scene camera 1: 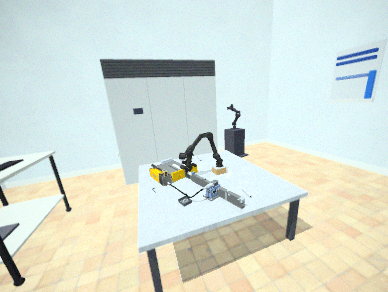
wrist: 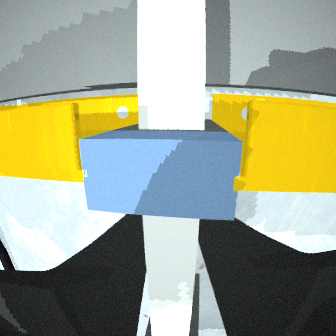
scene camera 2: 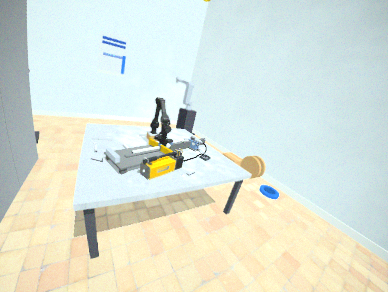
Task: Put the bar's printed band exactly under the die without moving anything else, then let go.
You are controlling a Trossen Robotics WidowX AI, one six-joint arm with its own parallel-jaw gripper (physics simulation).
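Frame: origin at the arm's base, x back, y left, z down, level; millimetres.
Seen in the pictures: gripper, fingertip midpoint: [scene camera 1: 187,173]; arm's base, origin of the base link: [scene camera 1: 219,166] [scene camera 2: 153,132].
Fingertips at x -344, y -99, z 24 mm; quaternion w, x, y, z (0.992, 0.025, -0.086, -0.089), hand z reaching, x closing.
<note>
Offsets run from my fingertips to a thing's top centre. "pt": to the spot under its first point. Level surfaces: height alone.
In the wrist view a white bar [wrist: 171,260] runs from between my dark fingers away from me. It passes under a blue block, the die @(pt dx -1, dy -34, dz -49 mm) [wrist: 160,173], and comes out beyond it. My gripper [wrist: 171,207] [scene camera 1: 187,168] [scene camera 2: 164,141] is shut on the bar just in front of the die. Yellow guard plates @(pt dx -32, dy -36, dz -49 mm) [wrist: 37,143] stand on both sides of the die. The far end of the bar [scene camera 2: 145,149] lies on the grey machine bed.
A yellow power unit @(pt dx -299, dy -169, dz -20 mm) [scene camera 1: 154,174] [scene camera 2: 159,168] stands beside the bed, with a black cable to a pedal @(pt dx -203, dy +338, dz +42 mm) [scene camera 1: 185,200] [scene camera 2: 204,157]. A blue and white box @(pt dx -5, dy +437, dz -15 mm) [scene camera 1: 212,191] [scene camera 2: 194,143] sits on the long grey rail [scene camera 1: 233,198]. A small white cylinder @(dx +253, dy +552, dz +24 mm) [scene camera 1: 247,192] lies near the table @(dz +44 mm) [scene camera 1: 178,229] edge.
</note>
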